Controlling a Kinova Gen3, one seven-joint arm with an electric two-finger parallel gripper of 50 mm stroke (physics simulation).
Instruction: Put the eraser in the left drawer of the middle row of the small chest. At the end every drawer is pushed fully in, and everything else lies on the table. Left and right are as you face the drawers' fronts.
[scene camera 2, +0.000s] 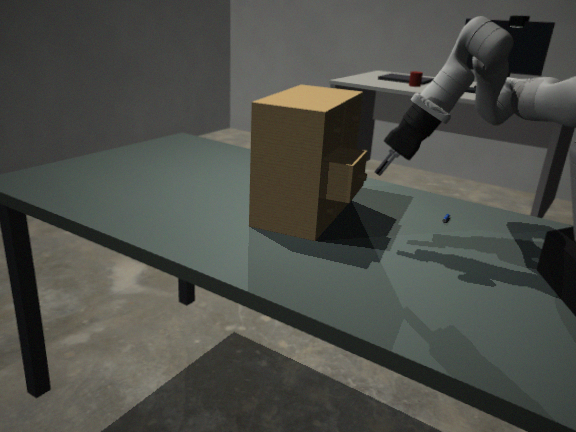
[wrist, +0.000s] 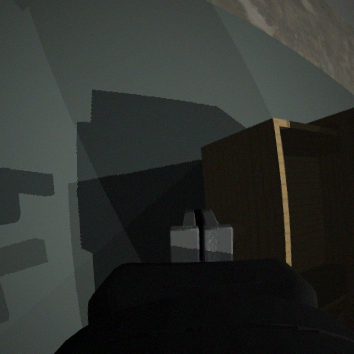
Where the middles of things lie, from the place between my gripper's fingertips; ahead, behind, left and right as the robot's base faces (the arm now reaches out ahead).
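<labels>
For the small wooden chest (scene camera 2: 287, 128), I count from my hand: it is 10 mm below my hand, 60 mm to the right of it and 210 mm ahead of it.
</labels>
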